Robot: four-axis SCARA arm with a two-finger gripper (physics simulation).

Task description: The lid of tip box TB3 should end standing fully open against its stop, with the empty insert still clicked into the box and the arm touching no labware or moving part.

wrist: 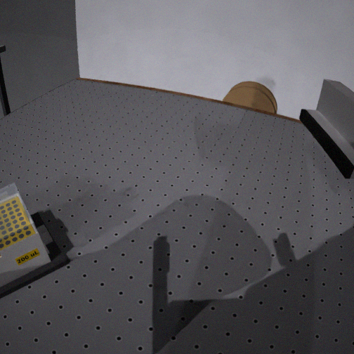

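A white tip box (22,264) with a yellow "200 uL" label shows in part at the left edge of the wrist view. Its yellow insert (31,231) with rows of dark holes sits in it. No box number shows, so I cannot tell whether it is TB3. The rest of the box is cut off by the view edge, and I cannot make out its lid or stop. One finger of my gripper (327,142) shows at the right edge, well apart from the box; the other finger is out of view. The gripper is open, with nothing at the visible finger.
The box sits in a dark holder (37,279) on the grey perforated table top (150,150). The table's brown edge (150,89) runs across the back. A round brown object (252,96) shows beyond it. A dark post (4,85) is at the upper left. Arm shadows fall across the front.
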